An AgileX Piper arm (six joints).
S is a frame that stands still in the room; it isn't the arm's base.
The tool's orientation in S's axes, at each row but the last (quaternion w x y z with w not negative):
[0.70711 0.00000 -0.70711 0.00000]
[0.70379 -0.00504 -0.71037 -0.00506]
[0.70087 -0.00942 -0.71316 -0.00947]
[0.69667 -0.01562 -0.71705 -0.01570]
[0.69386 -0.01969 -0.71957 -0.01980]
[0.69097 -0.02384 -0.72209 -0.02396]
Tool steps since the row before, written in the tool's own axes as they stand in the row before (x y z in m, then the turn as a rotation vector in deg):
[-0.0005 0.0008 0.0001 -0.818 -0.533 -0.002]
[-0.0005 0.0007 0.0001 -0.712 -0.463 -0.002]
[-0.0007 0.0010 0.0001 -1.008 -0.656 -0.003]
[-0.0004 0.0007 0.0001 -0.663 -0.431 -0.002]
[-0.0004 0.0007 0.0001 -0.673 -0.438 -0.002]
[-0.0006 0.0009 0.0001 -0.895 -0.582 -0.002]
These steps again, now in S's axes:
[-0.0001 0.0008 -0.0005 0.002 -0.533 -0.818]
[-0.0001 0.0007 -0.0005 0.002 -0.463 -0.712]
[-0.0001 0.0010 -0.0007 0.003 -0.656 -1.008]
[-0.0001 0.0007 -0.0004 0.002 -0.431 -0.663]
[0.0000 0.0007 -0.0004 0.002 -0.438 -0.673]
[0.0000 0.0009 -0.0006 0.002 -0.582 -0.895]

